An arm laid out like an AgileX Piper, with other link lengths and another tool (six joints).
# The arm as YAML. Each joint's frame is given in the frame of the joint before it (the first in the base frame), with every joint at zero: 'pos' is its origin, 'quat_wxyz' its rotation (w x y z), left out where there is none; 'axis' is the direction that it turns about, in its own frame. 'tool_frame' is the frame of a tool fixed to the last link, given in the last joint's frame.
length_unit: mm
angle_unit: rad
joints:
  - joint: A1
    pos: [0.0, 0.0, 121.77]
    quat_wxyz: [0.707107, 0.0, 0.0, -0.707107]
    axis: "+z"
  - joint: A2
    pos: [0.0, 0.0, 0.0]
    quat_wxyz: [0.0, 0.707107, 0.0, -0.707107]
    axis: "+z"
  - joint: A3
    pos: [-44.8, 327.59, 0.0]
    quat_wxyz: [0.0, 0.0, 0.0, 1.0]
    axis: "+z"
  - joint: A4
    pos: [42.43, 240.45, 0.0]
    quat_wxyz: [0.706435, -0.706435, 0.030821, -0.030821]
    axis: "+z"
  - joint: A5
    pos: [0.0, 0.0, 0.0]
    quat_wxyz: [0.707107, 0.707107, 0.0, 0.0]
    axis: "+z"
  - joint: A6
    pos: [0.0, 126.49, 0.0]
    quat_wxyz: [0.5, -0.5, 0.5, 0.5]
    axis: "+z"
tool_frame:
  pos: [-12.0, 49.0, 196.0]
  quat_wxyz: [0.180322, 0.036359, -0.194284, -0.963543]
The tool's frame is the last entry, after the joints.
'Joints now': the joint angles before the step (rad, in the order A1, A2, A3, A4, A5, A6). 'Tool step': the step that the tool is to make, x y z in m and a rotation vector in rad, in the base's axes. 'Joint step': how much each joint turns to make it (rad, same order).
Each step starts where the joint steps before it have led.
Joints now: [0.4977, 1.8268, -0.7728, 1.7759, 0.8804, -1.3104]
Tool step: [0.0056, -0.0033, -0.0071, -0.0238, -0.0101, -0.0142]
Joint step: [-0.0001, -0.0001, 0.0001, 0.0000, -0.0291, -0.0047]
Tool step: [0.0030, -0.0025, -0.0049, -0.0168, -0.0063, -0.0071]
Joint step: [0.0000, -0.0001, 0.0000, -0.0031, -0.0188, -0.0017]
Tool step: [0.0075, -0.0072, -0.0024, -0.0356, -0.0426, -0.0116]
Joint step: [0.0001, -0.0283, -0.0015, -0.0203, -0.0497, -0.0002]
